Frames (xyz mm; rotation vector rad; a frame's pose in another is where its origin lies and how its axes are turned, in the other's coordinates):
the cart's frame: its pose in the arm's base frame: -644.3 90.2 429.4 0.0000 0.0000 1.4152
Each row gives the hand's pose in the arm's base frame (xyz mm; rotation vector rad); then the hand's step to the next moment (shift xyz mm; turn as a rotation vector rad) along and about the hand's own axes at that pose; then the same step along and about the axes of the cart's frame.
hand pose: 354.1 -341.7 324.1 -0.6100 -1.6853 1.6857
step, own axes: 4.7 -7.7 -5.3 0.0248 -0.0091 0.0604
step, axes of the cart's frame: 6.8 -0.7 7.9 -0.0322 0.0553 0.0157
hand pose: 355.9 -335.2 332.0 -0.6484 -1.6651 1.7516
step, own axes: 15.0 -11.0 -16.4 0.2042 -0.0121 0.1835
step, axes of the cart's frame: 22.4 0.6 10.7 -0.0191 0.2710 0.0412
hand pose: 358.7 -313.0 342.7 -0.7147 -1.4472 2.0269
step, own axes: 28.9 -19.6 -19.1 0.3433 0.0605 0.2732
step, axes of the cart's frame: 36.9 10.8 10.2 -0.0286 0.4416 -0.0178
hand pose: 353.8 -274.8 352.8 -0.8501 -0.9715 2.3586
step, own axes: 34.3 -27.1 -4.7 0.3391 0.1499 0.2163
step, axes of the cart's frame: 37.4 22.7 4.8 -0.0584 0.4096 -0.1144
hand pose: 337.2 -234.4 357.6 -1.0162 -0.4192 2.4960
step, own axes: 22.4 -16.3 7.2 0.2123 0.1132 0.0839
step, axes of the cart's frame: 21.3 19.0 -1.4 -0.0422 0.2233 -0.1152
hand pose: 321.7 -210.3 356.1 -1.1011 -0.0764 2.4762
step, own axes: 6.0 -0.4 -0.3 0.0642 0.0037 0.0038
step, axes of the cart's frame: 2.2 3.6 -4.3 0.0162 0.0452 -0.0429
